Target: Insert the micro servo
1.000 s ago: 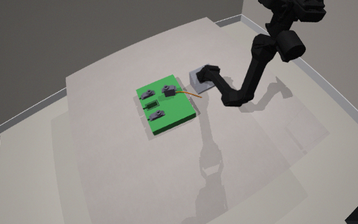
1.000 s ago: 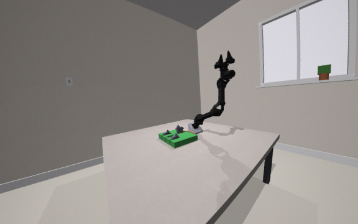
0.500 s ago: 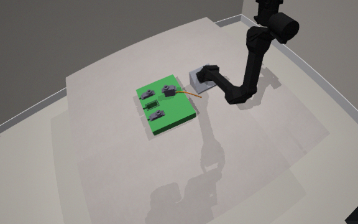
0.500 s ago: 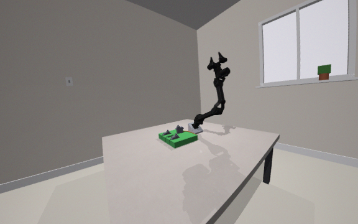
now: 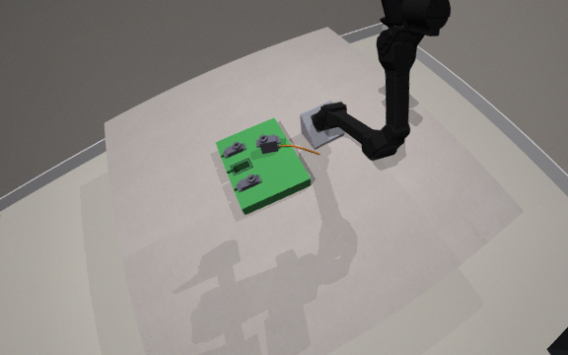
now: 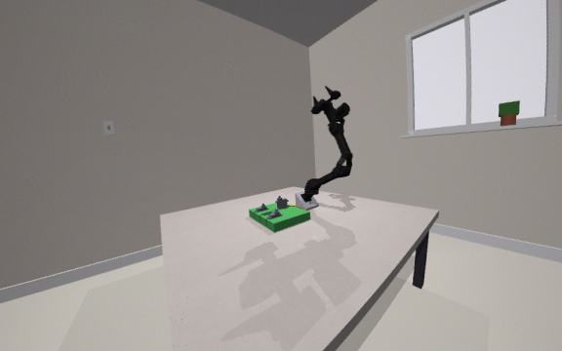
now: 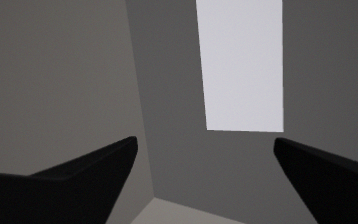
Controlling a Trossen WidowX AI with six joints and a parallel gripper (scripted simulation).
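Now: the green deck 240 mm ahead of my gripper tip, 120 mm to the right of it and 710 mm below it.
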